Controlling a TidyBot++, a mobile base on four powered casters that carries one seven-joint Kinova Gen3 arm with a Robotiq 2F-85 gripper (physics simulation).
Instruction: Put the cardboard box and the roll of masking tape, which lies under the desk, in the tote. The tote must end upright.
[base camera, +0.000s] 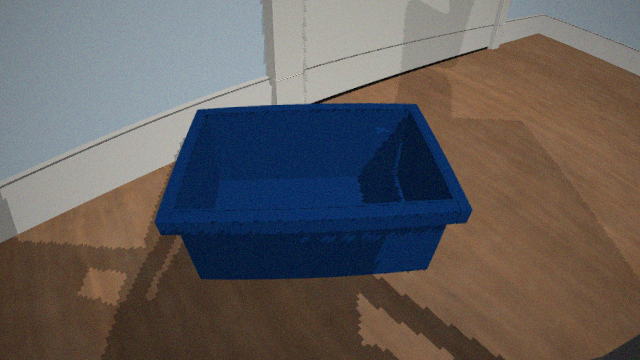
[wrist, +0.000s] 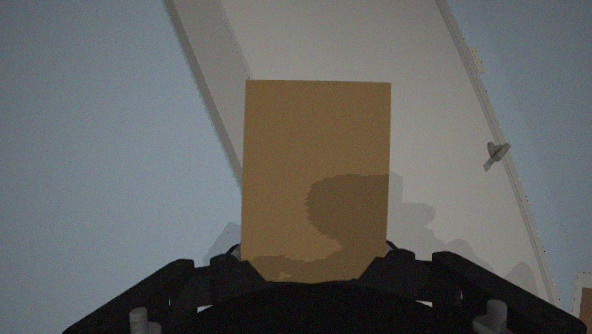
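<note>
The blue tote stands upright on the floor in the base camera view, its inside visible and no object seen in it. My gripper is shut on the cardboard box, a brown block held between both fingers in the wrist view. Behind the box the wrist view shows wall and door, so the gripper points towards them. The gripper and the box do not show in the base camera view. The roll of masking tape and the desk do not show in either view.
A pale door with a handle is in the light blue wall. A white baseboard runs behind the tote. The wooden floor extends to the right, with shadows across it.
</note>
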